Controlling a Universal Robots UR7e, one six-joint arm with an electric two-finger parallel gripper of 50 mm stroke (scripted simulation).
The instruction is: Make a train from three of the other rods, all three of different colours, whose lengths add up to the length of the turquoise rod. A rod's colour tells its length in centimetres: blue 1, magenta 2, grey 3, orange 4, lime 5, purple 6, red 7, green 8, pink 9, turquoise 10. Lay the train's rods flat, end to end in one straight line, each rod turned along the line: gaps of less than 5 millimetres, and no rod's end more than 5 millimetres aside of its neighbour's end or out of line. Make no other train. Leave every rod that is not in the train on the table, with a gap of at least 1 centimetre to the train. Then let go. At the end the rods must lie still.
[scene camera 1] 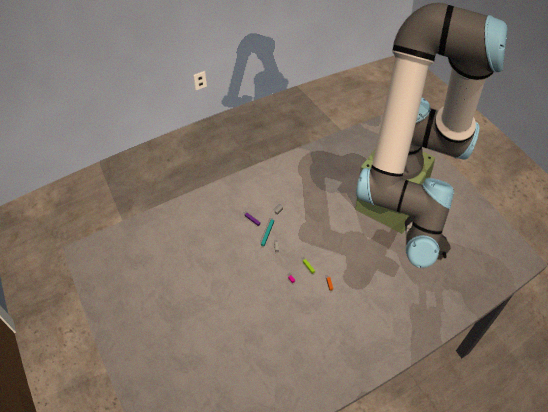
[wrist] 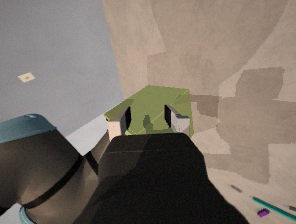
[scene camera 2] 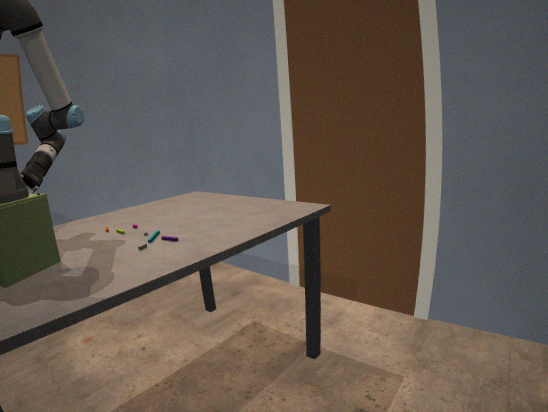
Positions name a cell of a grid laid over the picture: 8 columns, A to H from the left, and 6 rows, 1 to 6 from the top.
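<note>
What there is to see here is my gripper (scene camera 2: A3), and it's there in the wrist view (wrist: D4) as well.
</note>
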